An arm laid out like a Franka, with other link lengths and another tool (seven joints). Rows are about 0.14 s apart.
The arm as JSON. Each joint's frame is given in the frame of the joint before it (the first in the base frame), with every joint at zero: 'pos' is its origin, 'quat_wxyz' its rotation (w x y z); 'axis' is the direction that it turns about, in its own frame. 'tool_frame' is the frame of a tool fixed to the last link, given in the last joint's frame.
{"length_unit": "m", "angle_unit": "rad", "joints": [
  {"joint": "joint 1", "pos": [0.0, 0.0, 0.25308], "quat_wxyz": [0.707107, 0.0, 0.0, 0.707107], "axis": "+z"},
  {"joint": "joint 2", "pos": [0.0, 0.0, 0.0], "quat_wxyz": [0.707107, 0.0, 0.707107, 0.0], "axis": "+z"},
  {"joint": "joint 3", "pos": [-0.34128, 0.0, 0.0], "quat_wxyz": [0.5, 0.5, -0.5, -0.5], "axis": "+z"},
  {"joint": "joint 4", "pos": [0.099, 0.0, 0.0], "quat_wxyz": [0.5, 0.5, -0.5, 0.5], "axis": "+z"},
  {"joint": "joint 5", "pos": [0.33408, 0.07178, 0.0], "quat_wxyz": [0.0, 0.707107, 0.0, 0.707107], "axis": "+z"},
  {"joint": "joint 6", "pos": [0.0, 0.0, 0.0], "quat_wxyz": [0.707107, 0.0, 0.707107, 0.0], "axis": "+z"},
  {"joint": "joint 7", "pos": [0.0, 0.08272, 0.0], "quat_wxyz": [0.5, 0.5, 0.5, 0.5], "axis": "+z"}
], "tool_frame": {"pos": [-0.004, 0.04, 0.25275], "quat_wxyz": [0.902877, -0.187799, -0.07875, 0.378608]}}
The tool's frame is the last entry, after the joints.
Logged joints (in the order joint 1, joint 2, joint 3, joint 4, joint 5, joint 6, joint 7), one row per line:
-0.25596 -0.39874 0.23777 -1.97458 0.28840 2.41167 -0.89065
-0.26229 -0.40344 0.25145 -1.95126 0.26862 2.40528 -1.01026
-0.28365 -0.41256 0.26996 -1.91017 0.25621 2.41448 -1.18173
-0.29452 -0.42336 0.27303 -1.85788 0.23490 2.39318 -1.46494
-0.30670 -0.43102 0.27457 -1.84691 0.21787 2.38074 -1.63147
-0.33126 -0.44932 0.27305 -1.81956 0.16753 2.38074 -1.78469
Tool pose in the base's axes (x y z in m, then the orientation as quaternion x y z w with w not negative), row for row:
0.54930 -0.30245 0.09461 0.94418 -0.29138 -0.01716 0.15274
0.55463 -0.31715 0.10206 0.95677 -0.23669 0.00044 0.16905
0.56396 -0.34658 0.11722 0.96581 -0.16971 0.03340 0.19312
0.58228 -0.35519 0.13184 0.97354 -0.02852 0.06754 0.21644
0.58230 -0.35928 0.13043 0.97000 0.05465 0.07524 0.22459
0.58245 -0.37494 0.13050 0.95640 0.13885 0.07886 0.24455
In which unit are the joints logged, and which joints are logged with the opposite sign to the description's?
The joints are logged in radians. Opposite sign: joint 2, joint 3.
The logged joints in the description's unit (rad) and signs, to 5 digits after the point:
-0.25596 0.39874 -0.23777 -1.97458 0.28840 2.41167 -0.89065
-0.26229 0.40344 -0.25145 -1.95126 0.26862 2.40528 -1.01026
-0.28365 0.41256 -0.26996 -1.91017 0.25621 2.41448 -1.18173
-0.29452 0.42336 -0.27303 -1.85788 0.23490 2.39318 -1.46494
-0.30670 0.43102 -0.27457 -1.84691 0.21787 2.38074 -1.63147
-0.33126 0.44932 -0.27305 -1.81956 0.16753 2.38074 -1.78469

